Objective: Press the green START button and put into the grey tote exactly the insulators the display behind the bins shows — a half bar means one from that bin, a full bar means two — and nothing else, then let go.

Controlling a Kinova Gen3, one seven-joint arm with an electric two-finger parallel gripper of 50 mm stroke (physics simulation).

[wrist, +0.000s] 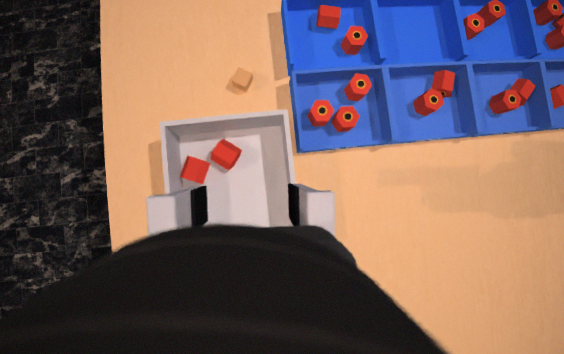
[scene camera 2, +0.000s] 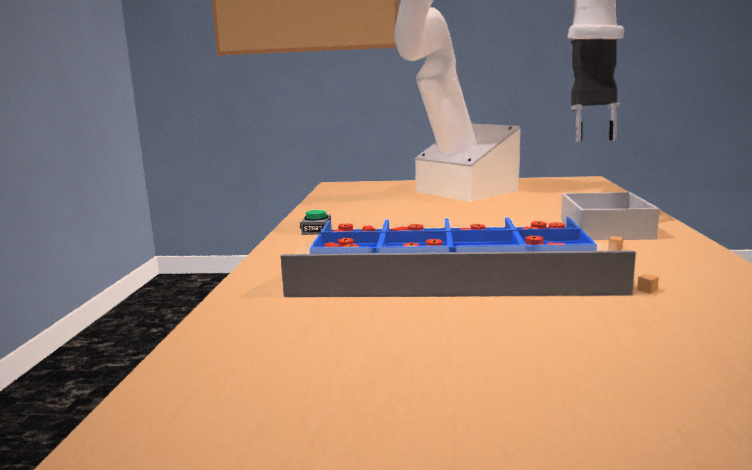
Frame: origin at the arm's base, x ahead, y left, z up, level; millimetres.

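Where they show: gripper, between the fingertips: (wrist: pixel 248 202) (scene camera 2: pixel 595 140); arm's base, origin of its link: (scene camera 2: pixel 457 146).
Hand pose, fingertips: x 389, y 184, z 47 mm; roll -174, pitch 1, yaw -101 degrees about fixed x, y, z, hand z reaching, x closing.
Note:
Things, the pixels of their top centre, and the offset from my fingertips. "pt": a spot on its surface instead.
- grey tote, centre of its top: (wrist: pixel 230 189) (scene camera 2: pixel 607 200) dz -107, dx +15, dy +21 mm
- green START button, centre of its top: (scene camera 2: pixel 315 210) dz -121, dx -69, dy -515 mm
- display, a spot on its surface: (scene camera 2: pixel 458 274) pt dz -130, dx +319, dy -303 mm
- small tan block, centre of its top: (scene camera 2: pixel 648 276) dz -142, dx +330, dy -53 mm
My gripper (scene camera 2: pixel 596 130) (wrist: pixel 248 202) is open and empty, high above the grey tote (scene camera 2: pixel 625 224) (wrist: pixel 280 150). Two red insulators lie on the tote's floor in the wrist view, one at the left (wrist: pixel 195 170) and one beside it, nearer the middle (wrist: pixel 226 154). The blue bins (scene camera 2: pixel 482 236) (wrist: pixel 415 32) stand in two rows and hold red insulators; one compartment of the far row in the wrist view shows none. The green START button (scene camera 2: pixel 316 214) is at the left of the bins. The display (scene camera 2: pixel 458 274) shows its back in the scene view, so its bars are hidden.
A small tan block (scene camera 2: pixel 647 283) lies by the display's right end. Another tan block (scene camera 2: pixel 615 243) (wrist: pixel 242 79) lies between the bins and the table's side edge, near the tote. The robot's white base (scene camera 2: pixel 443 180) stands at the back of the table.

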